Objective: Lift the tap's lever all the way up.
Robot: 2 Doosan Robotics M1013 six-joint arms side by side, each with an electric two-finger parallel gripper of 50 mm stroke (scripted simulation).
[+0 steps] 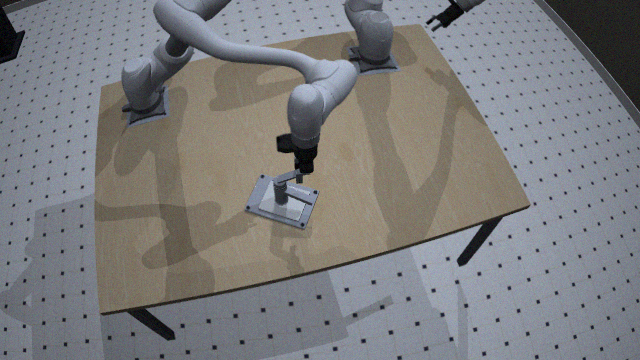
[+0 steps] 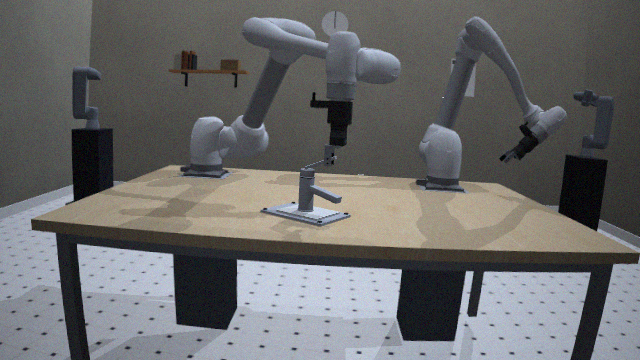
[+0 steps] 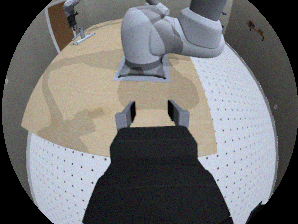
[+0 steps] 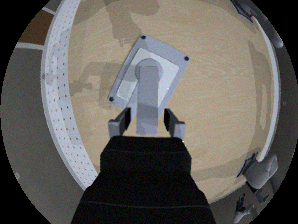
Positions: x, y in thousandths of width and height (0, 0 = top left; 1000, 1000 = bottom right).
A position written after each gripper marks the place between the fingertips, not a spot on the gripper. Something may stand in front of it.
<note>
In view: the left gripper (image 3: 508, 480), the right gripper (image 2: 513, 460) and a flat lever (image 4: 495, 453).
The right gripper shows as well in image 4 (image 4: 495, 511).
</note>
